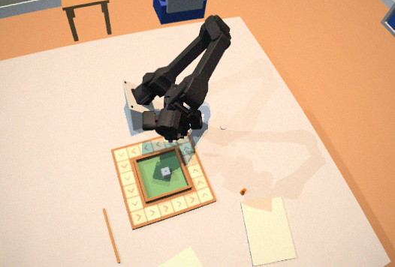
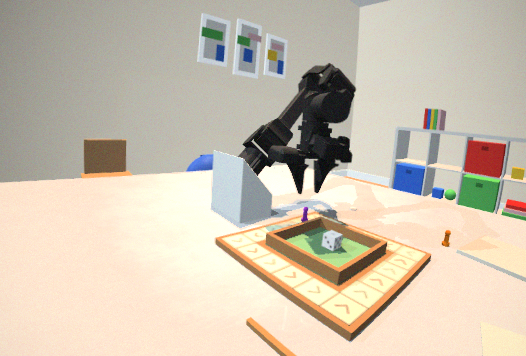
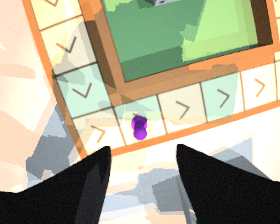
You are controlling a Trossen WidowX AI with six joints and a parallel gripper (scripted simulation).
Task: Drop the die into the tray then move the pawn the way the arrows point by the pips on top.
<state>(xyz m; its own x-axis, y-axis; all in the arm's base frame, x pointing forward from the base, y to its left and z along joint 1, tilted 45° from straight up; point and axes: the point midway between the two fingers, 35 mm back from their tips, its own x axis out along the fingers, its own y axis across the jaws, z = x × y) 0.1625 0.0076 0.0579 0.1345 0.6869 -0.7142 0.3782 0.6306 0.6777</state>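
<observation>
My gripper tip is 5 cm above the purple pawn. From my gripper tip the other things lie so: green dice tray (10 cm ahead, 8 cm to the right, 7 cm below); then white disc (21 cm to the left, 8 cm below, 2 cm ahead); then white die (10 cm ahead, 7 cm to the right, 5 cm below).
</observation>
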